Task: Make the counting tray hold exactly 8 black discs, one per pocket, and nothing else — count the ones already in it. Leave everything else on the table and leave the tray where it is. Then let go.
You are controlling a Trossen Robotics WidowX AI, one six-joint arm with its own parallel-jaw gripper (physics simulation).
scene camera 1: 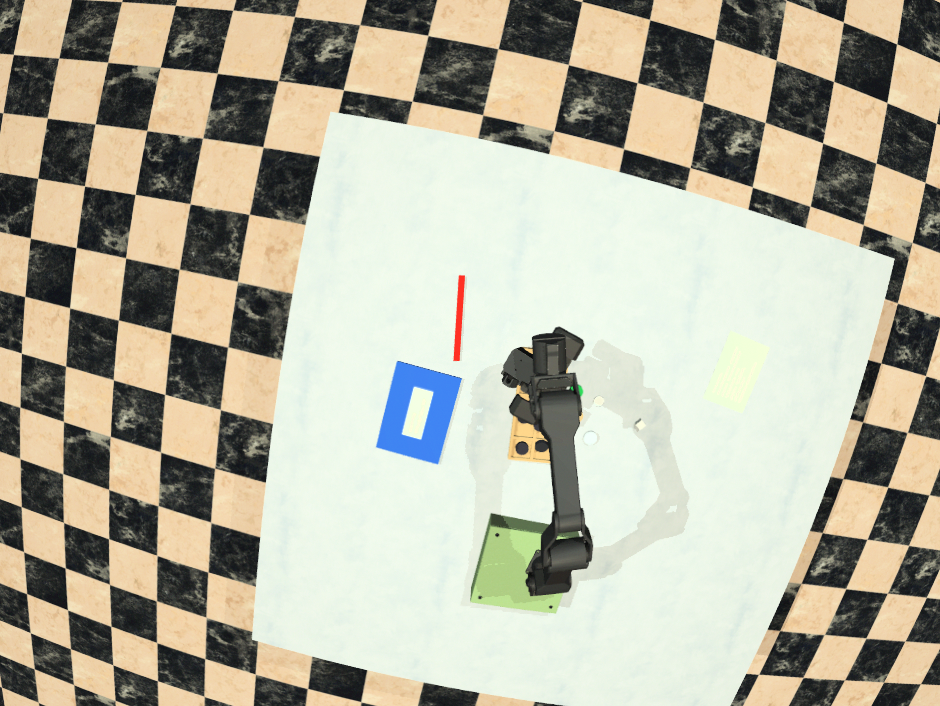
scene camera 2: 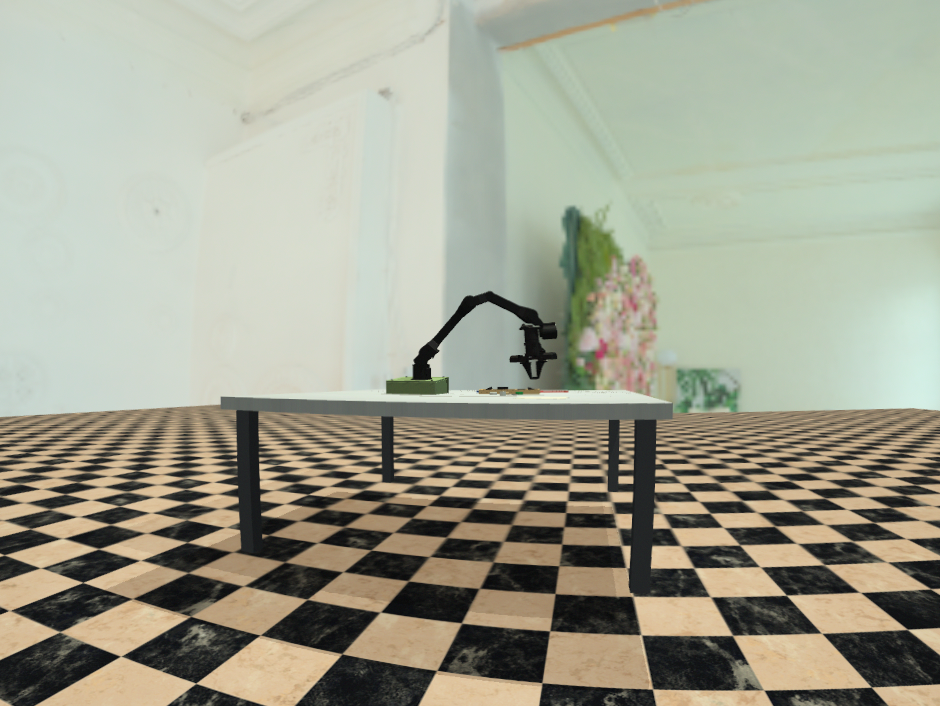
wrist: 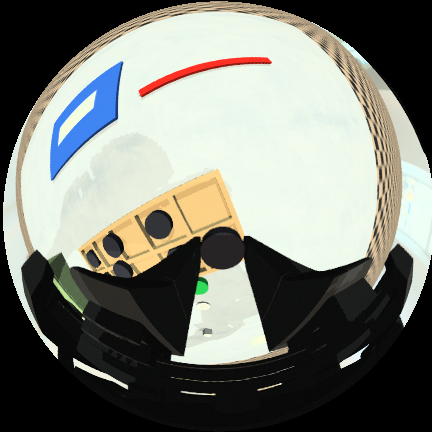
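Note:
My gripper [scene camera 2: 534, 376] [wrist: 221, 241] points down, shut on a black disc [wrist: 222, 248], a little above the far end of the tan counting tray [scene camera 1: 522, 428] [scene camera 2: 484, 391] [wrist: 239, 225]. In the wrist view the far corner pocket is bare. A black disc [wrist: 159, 224] sits in the pocket beside it, another black disc [wrist: 113, 245] further along, and more show past them; the left finger hides part of the tray. In the overhead view two black discs show at the tray's near end, and the arm covers much of the rest.
A green disc [scene camera 1: 579, 390] [wrist: 202, 286] and a white disc [scene camera 1: 598, 401] lie right of the tray, with a pale disc [scene camera 1: 591, 437] nearby. A small pale object [scene camera 1: 639, 424] is further right. Also there: blue frame [scene camera 1: 389, 425] [wrist: 107, 100], red bar [scene camera 1: 458, 317] [wrist: 210, 65], pale-yellow card [scene camera 1: 737, 372], green base [scene camera 1: 505, 569].

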